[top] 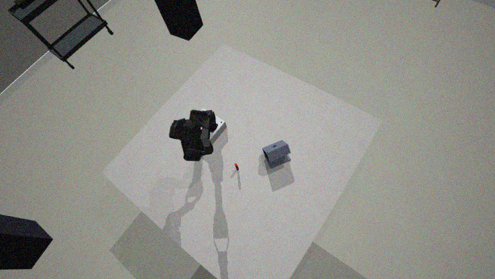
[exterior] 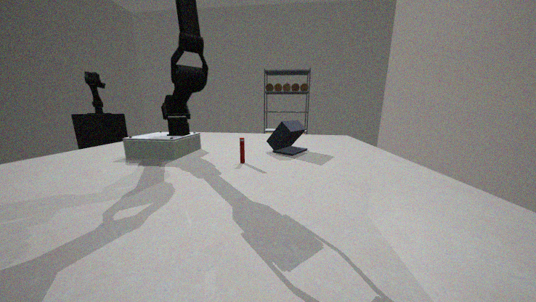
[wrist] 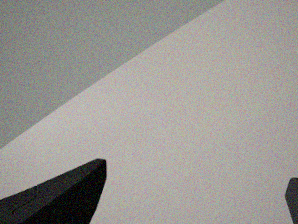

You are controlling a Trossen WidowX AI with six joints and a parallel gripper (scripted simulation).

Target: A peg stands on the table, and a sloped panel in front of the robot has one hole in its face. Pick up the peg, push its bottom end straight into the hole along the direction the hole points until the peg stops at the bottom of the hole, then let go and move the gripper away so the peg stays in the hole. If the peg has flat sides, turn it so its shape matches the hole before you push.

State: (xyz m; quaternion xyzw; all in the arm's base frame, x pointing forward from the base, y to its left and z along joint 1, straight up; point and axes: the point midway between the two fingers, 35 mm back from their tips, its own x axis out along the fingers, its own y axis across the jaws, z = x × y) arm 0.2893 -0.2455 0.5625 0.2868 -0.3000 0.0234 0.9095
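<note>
Right now my gripper tip is 59 cm above the round red peg, 11 cm to the right of it and 5 cm past it. Also, from my gripper tip: grey-blue sloped panel 59 cm below, 30 cm to the left, 11 cm ahead.
</note>
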